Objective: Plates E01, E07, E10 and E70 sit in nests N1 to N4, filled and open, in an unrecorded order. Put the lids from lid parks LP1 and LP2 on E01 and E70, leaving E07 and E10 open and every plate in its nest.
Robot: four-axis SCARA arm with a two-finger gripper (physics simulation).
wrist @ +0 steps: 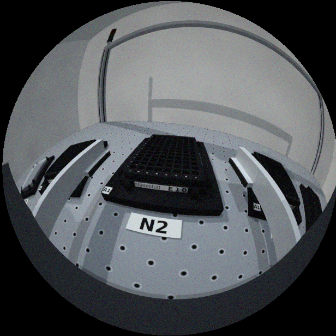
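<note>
A black plate [165, 157] with a grid of wells sits in the black nest [165, 204] above the N2 sign [154, 226] in the wrist view. Its front label [161, 188] reads E10, and no lid shows on it. My gripper [168, 147] is open and empty, with one finger to each side of this plate in the view. Another dark plate [71, 154] stands at the left, partly behind the left finger. A further dark plate [274, 167] stands at the right, partly behind the right finger. Their labels cannot be read.
A dark item [38, 177] lies at the far left edge and another dark item [312, 206] at the far right edge; I cannot tell what they are. The grey table [165, 277] is dotted with holes. A thin rail frame [102, 85] stands behind, before a pale wall.
</note>
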